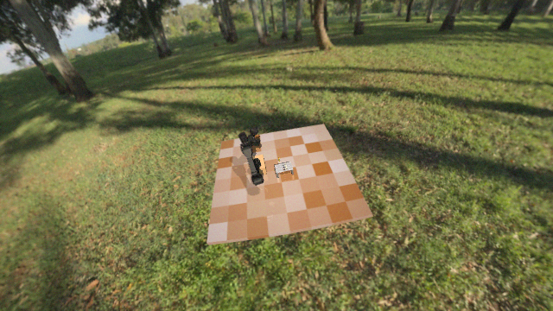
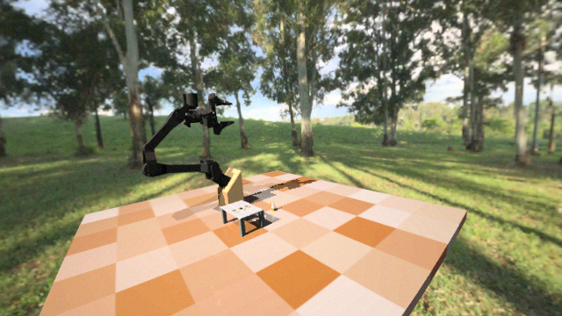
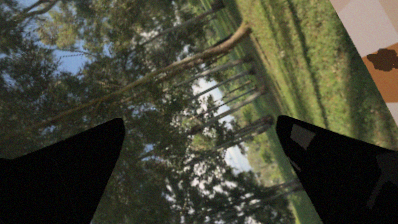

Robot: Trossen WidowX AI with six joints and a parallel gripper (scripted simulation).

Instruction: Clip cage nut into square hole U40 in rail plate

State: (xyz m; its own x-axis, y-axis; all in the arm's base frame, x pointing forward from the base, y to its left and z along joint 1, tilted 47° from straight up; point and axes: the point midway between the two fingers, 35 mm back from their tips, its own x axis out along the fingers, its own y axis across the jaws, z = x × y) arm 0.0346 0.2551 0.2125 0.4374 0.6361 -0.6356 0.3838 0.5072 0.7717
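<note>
My gripper tip is now 15 cm short of the cage nut, 7 cm to the right of it and 43 cm above it.
</note>
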